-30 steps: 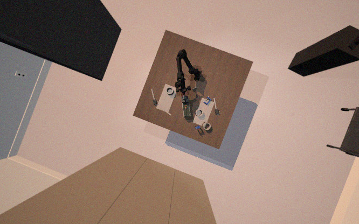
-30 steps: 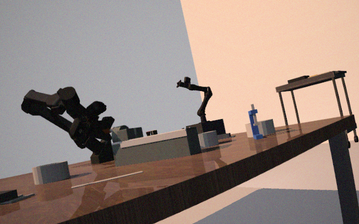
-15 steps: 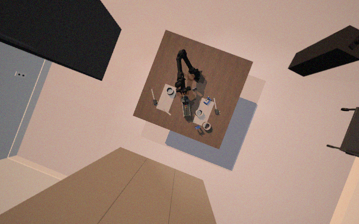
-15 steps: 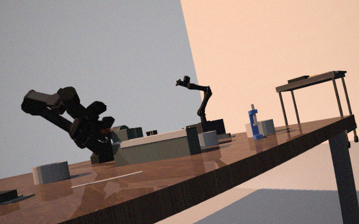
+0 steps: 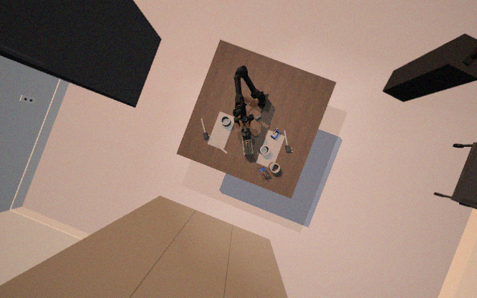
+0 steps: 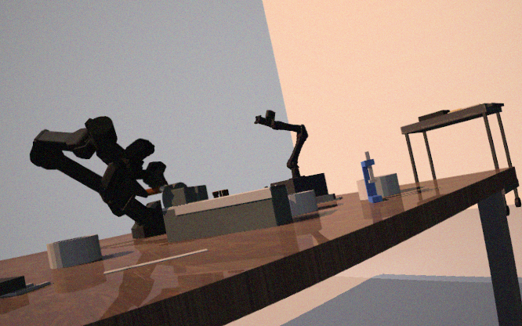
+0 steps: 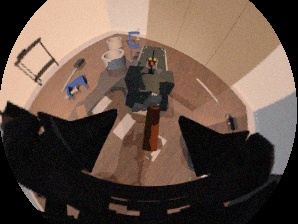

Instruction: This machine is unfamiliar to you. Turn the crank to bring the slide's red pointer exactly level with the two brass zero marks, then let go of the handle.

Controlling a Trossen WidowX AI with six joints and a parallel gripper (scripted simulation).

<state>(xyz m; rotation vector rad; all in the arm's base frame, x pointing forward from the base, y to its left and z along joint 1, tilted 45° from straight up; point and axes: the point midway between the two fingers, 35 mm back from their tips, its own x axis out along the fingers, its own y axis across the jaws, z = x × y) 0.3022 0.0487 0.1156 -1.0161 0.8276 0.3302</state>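
Right now my gripper tip is 1 cm past the crank handle, 1 cm to the left of it and 1 cm below it. From my gripper tip the other things lie so: red pointer: 12 cm ahead, 9 cm to the left, 3 cm below; then thin white rod: 31 cm ahead, 11 cm to the right, 11 cm below.
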